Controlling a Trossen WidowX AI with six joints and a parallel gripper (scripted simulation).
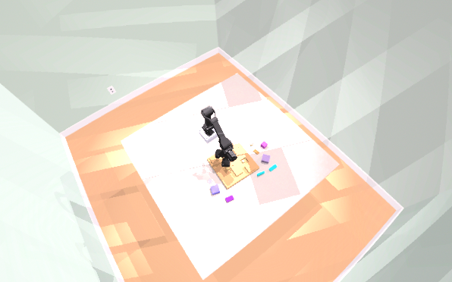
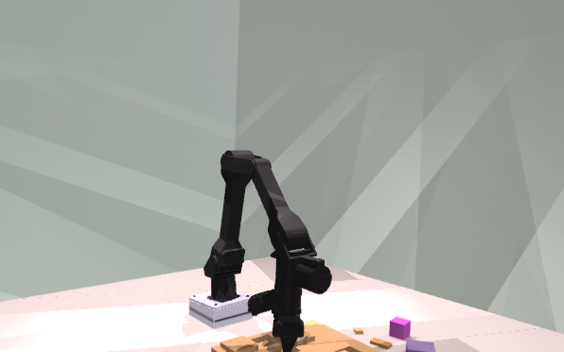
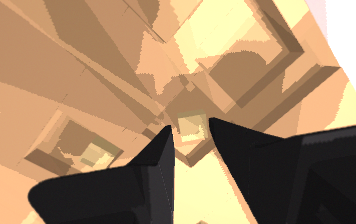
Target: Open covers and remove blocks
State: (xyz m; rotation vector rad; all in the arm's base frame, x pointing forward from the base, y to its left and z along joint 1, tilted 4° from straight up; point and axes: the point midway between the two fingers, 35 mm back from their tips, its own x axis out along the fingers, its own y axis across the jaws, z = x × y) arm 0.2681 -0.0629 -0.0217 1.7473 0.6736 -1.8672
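My gripper tip is 50 mm short of the puzzle board and 10 mm below it. From my gripper tip the other things lie so: blue-violet block: 110 mm ahead, 230 mm to the right; then lilac block: 210 mm ahead, 220 mm to the left; then small orange piece: 110 mm ahead, 220 mm to the left, 10 mm below.
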